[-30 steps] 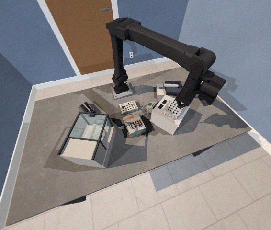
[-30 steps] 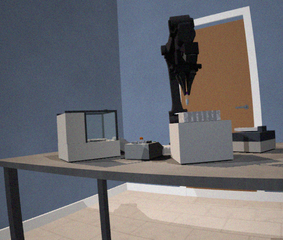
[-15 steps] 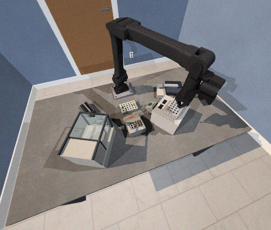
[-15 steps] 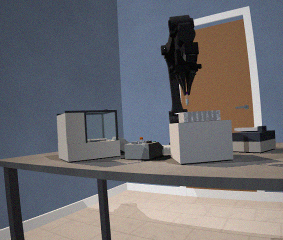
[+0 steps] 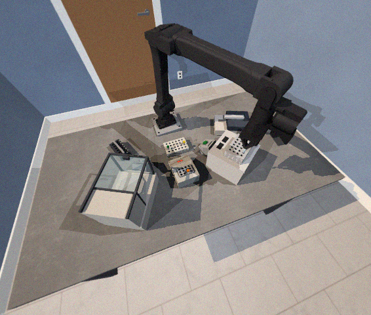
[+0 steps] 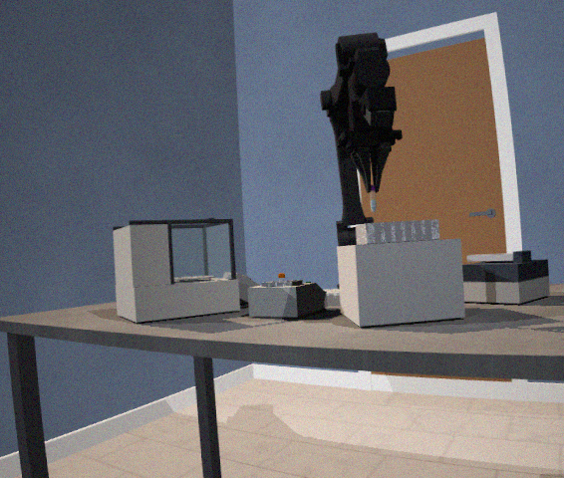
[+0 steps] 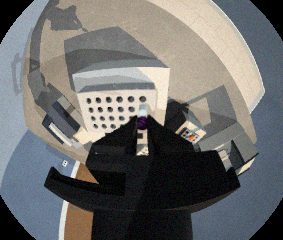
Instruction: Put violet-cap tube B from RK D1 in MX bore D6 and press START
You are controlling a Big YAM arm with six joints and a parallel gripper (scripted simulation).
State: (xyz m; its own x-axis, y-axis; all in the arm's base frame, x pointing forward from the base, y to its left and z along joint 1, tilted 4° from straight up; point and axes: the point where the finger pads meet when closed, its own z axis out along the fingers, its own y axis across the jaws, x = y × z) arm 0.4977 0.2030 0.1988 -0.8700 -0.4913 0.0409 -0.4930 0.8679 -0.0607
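Now: the shaking block 8 cm below my hand, 5 cm behind it and 3 cm to the left of it. Also, from my hand: green start key: 20 cm behind, 16 cm below, 6 cm to the right; then tube B: 2 cm below; then dry block DB: 23 cm to the right, 20 cm below, 11 cm behind.
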